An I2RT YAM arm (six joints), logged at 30 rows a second.
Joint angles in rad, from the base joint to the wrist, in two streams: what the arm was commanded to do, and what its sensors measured. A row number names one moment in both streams.
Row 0, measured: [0.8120 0.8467 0.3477 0.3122 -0.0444 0.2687]
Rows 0 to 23, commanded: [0.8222 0.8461 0.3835 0.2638 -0.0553 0.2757]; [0.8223 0.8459 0.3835 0.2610 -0.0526 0.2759]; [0.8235 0.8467 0.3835 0.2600 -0.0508 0.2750]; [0.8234 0.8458 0.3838 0.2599 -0.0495 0.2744]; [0.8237 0.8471 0.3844 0.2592 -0.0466 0.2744]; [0.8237 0.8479 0.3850 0.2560 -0.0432 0.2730]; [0.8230 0.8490 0.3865 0.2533 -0.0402 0.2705]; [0.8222 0.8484 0.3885 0.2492 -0.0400 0.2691]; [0.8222 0.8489 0.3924 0.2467 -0.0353 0.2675]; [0.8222 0.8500 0.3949 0.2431 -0.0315 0.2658]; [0.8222 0.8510 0.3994 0.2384 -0.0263 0.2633]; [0.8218 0.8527 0.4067 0.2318 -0.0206 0.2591]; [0.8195 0.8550 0.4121 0.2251 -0.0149 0.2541]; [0.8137 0.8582 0.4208 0.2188 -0.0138 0.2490]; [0.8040 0.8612 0.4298 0.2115 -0.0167 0.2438]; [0.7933 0.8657 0.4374 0.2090 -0.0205 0.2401]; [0.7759 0.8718 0.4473 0.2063 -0.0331 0.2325]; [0.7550 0.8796 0.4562 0.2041 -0.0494 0.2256]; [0.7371 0.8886 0.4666 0.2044 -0.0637 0.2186]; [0.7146 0.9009 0.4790 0.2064 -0.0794 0.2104]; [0.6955 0.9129 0.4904 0.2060 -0.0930 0.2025]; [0.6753 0.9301 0.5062 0.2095 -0.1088 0.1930]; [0.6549 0.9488 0.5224 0.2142 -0.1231 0.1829]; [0.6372 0.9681 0.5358 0.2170 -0.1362 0.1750]
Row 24, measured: [0.7002 0.9352 0.4686 0.1905 -0.1719 0.2245]
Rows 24 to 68, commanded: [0.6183 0.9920 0.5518 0.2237 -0.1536 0.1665]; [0.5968 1.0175 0.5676 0.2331 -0.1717 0.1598]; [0.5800 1.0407 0.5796 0.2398 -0.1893 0.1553]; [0.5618 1.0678 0.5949 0.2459 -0.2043 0.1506]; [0.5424 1.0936 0.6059 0.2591 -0.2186 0.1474]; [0.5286 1.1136 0.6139 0.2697 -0.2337 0.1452]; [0.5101 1.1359 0.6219 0.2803 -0.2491 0.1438]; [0.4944 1.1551 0.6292 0.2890 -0.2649 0.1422]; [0.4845 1.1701 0.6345 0.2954 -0.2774 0.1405]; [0.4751 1.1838 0.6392 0.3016 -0.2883 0.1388]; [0.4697 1.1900 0.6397 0.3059 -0.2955 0.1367]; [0.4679 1.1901 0.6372 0.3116 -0.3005 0.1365]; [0.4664 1.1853 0.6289 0.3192 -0.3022 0.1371]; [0.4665 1.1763 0.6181 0.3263 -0.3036 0.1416]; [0.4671 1.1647 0.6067 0.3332 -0.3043 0.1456]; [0.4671 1.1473 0.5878 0.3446 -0.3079 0.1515]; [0.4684 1.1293 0.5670 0.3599 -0.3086 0.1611]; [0.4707 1.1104 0.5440 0.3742 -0.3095 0.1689]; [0.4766 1.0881 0.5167 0.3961 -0.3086 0.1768]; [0.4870 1.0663 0.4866 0.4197 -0.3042 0.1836]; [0.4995 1.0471 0.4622 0.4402 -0.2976 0.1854]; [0.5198 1.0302 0.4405 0.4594 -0.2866 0.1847]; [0.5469 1.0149 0.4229 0.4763 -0.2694 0.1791]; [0.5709 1.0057 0.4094 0.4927 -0.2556 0.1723]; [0.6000 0.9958 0.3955 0.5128 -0.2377 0.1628]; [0.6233 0.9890 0.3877 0.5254 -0.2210 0.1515]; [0.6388 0.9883 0.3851 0.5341 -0.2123 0.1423]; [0.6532 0.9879 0.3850 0.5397 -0.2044 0.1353]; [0.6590 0.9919 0.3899 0.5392 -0.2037 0.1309]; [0.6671 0.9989 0.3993 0.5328 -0.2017 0.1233]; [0.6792 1.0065 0.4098 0.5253 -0.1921 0.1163]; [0.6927 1.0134 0.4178 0.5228 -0.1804 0.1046]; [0.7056 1.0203 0.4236 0.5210 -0.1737 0.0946]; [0.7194 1.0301 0.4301 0.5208 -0.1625 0.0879]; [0.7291 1.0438 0.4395 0.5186 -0.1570 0.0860]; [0.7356 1.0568 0.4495 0.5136 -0.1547 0.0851]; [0.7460 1.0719 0.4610 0.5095 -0.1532 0.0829]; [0.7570 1.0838 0.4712 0.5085 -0.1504 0.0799]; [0.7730 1.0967 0.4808 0.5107 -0.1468 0.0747]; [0.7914 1.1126 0.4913 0.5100 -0.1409 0.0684]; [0.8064 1.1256 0.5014 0.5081 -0.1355 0.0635]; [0.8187 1.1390 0.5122 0.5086 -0.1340 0.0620]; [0.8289 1.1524 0.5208 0.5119 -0.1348 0.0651]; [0.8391 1.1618 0.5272 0.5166 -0.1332 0.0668]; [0.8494 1.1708 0.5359 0.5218 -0.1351 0.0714]
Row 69, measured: [0.7815 1.1755 0.4858 0.4591 0.0605 0.0803]
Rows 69 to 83, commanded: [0.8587 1.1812 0.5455 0.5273 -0.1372 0.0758]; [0.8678 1.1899 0.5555 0.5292 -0.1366 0.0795]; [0.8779 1.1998 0.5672 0.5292 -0.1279 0.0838]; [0.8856 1.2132 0.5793 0.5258 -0.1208 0.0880]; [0.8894 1.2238 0.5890 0.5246 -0.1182 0.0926]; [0.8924 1.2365 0.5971 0.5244 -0.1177 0.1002]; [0.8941 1.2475 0.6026 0.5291 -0.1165 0.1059]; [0.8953 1.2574 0.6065 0.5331 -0.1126 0.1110]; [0.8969 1.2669 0.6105 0.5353 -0.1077 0.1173]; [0.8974 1.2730 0.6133 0.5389 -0.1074 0.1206]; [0.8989 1.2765 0.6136 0.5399 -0.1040 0.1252]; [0.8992 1.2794 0.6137 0.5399 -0.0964 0.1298]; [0.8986 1.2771 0.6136 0.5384 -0.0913 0.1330]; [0.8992 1.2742 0.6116 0.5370 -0.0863 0.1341]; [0.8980 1.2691 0.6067 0.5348 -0.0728 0.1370]
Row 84, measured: [0.8757 1.2953 0.5678 0.4816 -0.0032 0.1089]
